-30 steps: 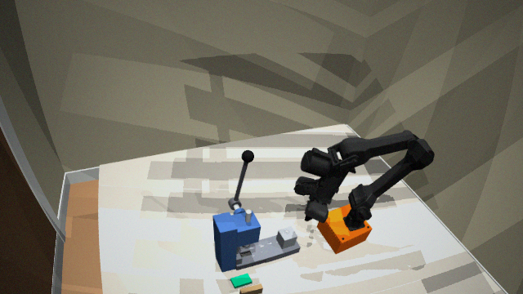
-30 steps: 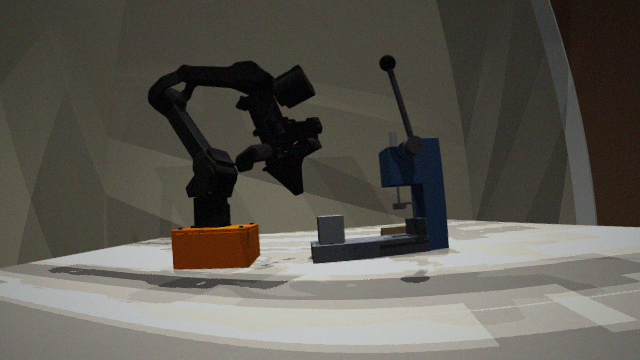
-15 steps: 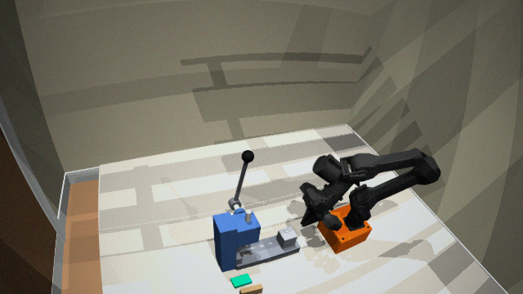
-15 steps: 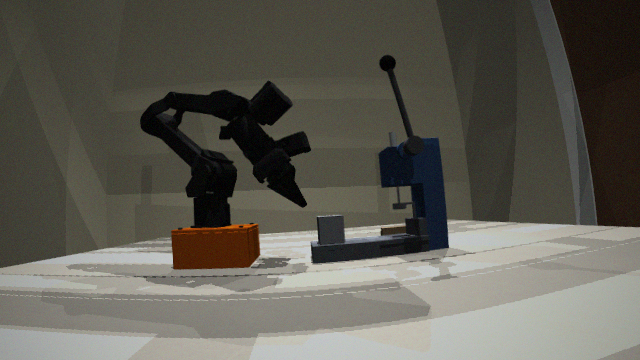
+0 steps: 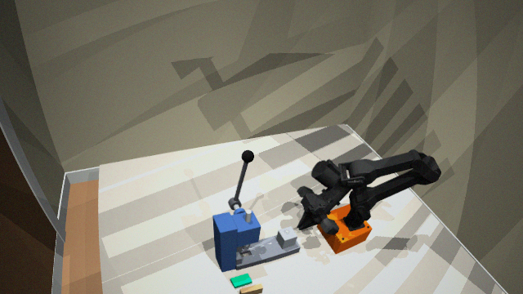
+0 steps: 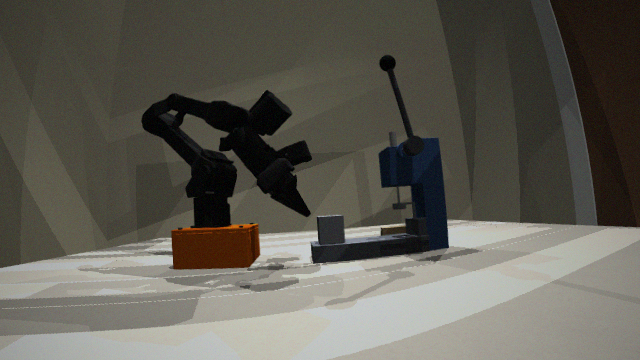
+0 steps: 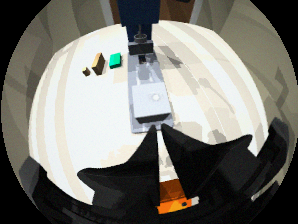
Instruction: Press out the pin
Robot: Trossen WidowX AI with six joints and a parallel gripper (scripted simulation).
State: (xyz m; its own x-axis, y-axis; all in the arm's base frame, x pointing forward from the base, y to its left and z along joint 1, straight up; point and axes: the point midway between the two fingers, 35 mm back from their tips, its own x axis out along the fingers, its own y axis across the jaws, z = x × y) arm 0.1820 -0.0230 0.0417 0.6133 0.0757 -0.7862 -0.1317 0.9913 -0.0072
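The round pin lies 4 cm ahead of my gripper tip and 1 cm below it. From my gripper tip the other things lie so: punch: 17 cm ahead, 7 cm above, 3 cm to the left; green tile: 21 cm ahead, 11 cm to the left, 8 cm below; tan piece: 19 cm ahead, 16 cm to the left, 6 cm below.
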